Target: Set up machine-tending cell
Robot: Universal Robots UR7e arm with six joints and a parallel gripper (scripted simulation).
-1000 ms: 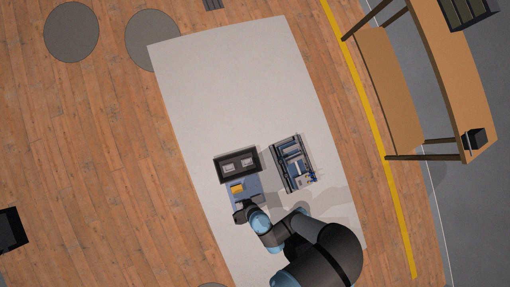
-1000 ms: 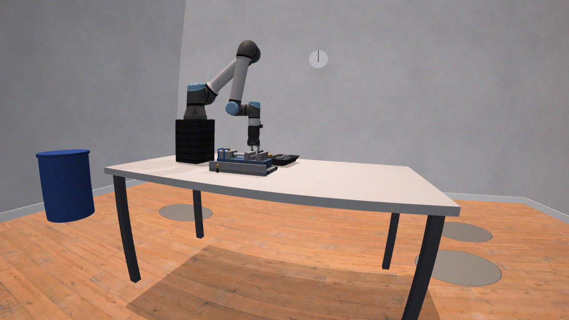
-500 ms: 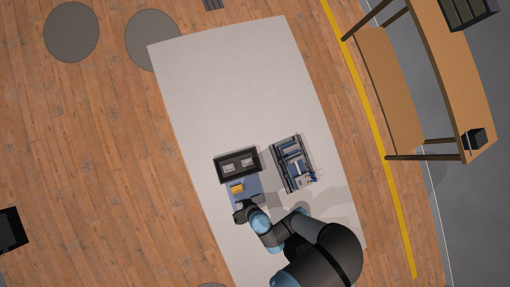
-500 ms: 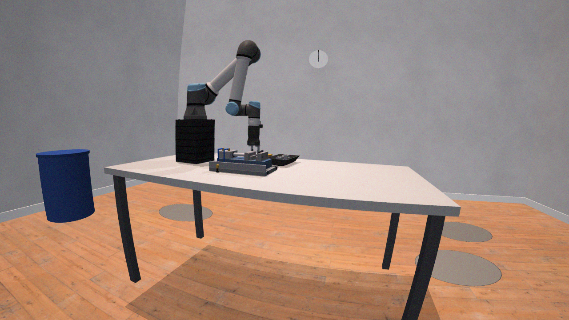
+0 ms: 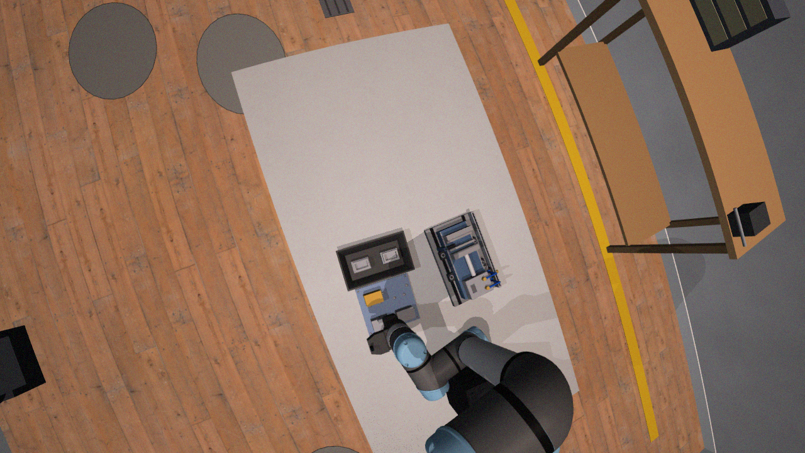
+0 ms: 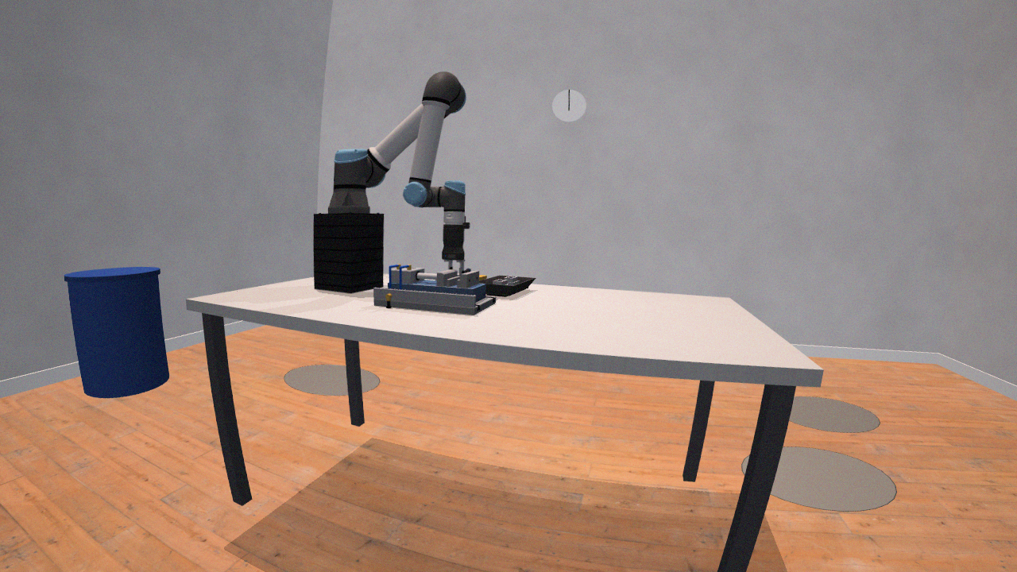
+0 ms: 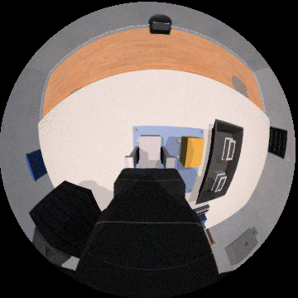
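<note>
Right now the brass blank is 9 cm ahead of my hand, 1 cm to the left of it and 3 cm below it. Round my hand: vise: 16 cm ahead, 33 cm to the right, 1 cm below.
</note>
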